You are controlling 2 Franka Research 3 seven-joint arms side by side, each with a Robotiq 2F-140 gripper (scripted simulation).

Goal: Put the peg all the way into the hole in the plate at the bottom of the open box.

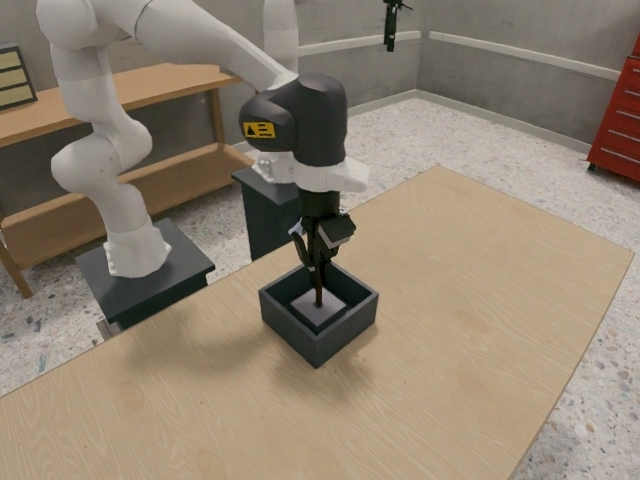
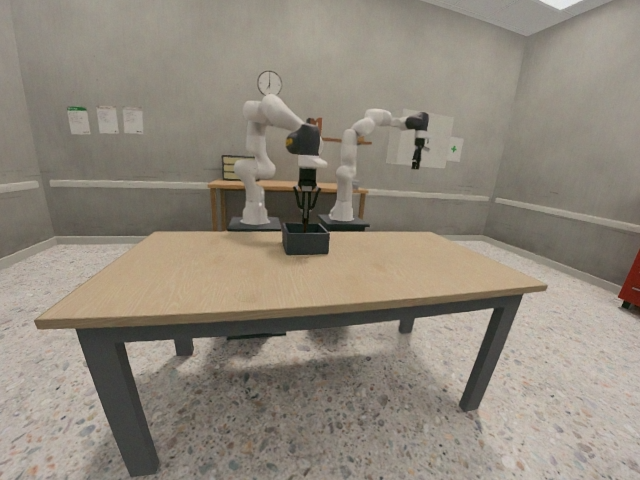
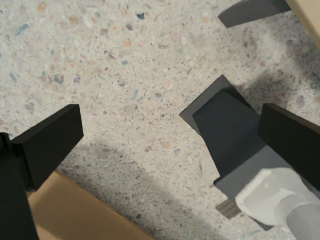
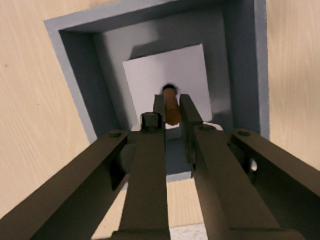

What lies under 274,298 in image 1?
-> A dark grey box.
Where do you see a dark grey box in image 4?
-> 90,49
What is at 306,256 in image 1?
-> My right gripper.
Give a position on a grey plate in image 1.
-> At 316,318
